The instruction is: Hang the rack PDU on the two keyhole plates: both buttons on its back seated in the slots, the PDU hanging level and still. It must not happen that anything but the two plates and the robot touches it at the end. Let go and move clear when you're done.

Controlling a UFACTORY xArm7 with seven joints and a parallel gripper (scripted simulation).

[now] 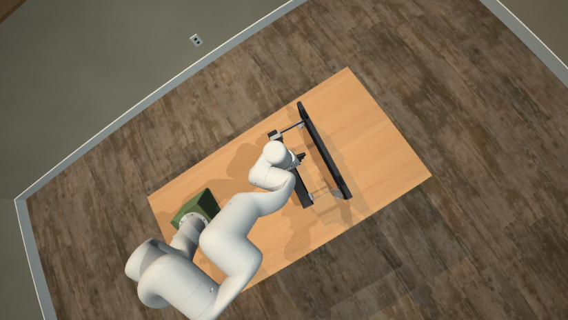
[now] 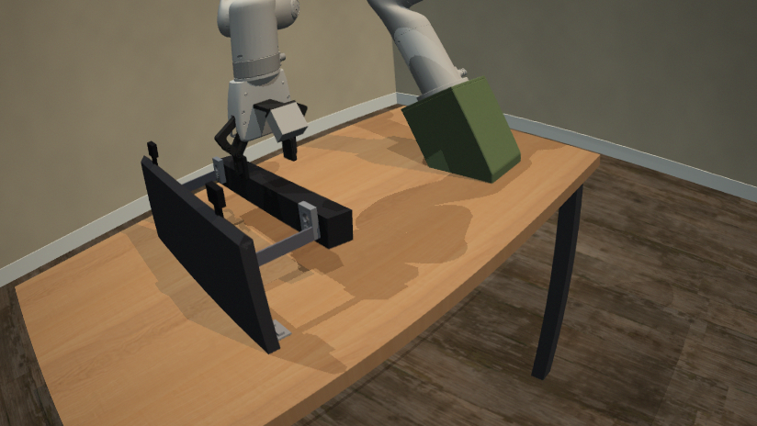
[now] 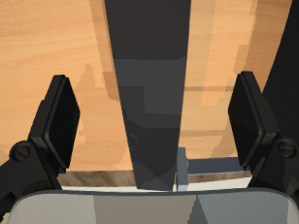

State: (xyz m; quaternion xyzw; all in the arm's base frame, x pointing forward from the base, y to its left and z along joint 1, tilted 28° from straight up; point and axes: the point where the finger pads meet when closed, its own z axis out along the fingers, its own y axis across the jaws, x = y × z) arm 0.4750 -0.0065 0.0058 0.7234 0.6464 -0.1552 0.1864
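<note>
Right now my hand is 5 cm above the rack PDU and 2 cm short of it. From my hand the other things lie so: black upright panel: 16 cm ahead, 7 cm below, 2 cm to the right.
</note>
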